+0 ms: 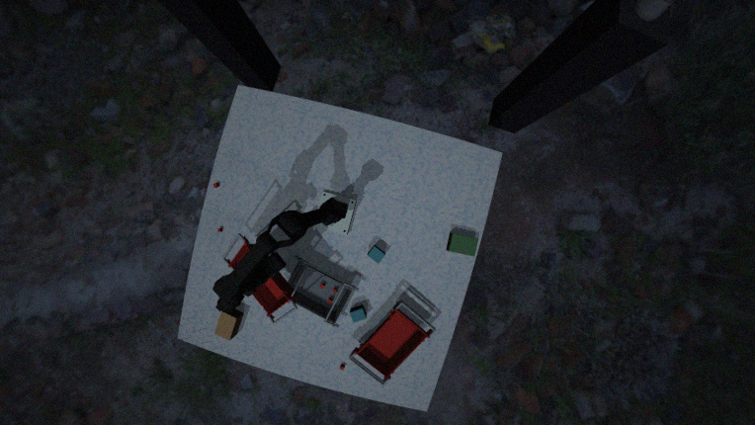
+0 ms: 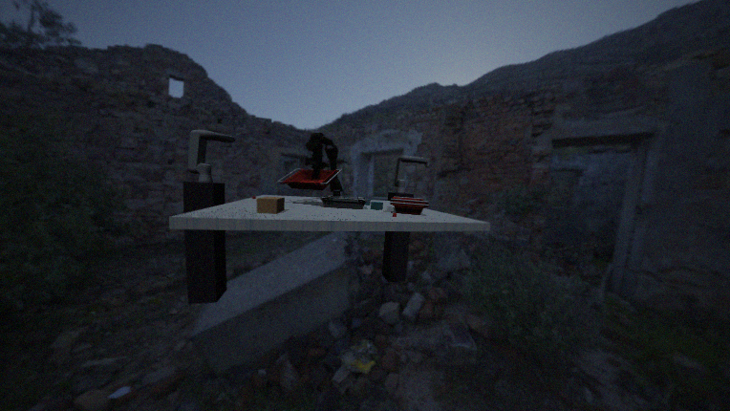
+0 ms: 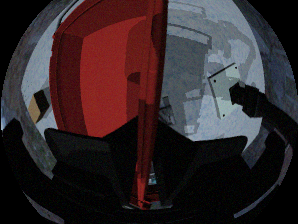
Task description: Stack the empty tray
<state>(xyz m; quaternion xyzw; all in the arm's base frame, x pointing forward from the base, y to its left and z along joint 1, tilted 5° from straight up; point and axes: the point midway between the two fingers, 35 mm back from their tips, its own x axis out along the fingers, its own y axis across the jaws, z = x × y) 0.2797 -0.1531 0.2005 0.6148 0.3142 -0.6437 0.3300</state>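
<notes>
Right now the red plastic tray is 70 mm ahead of my gripper tip and 50 mm to the right of it. Round my gripper tip: green block 270 mm behind, 730 mm to the left, 150 mm below; then tan block 370 mm ahead, 200 mm to the right, 140 mm below.
</notes>
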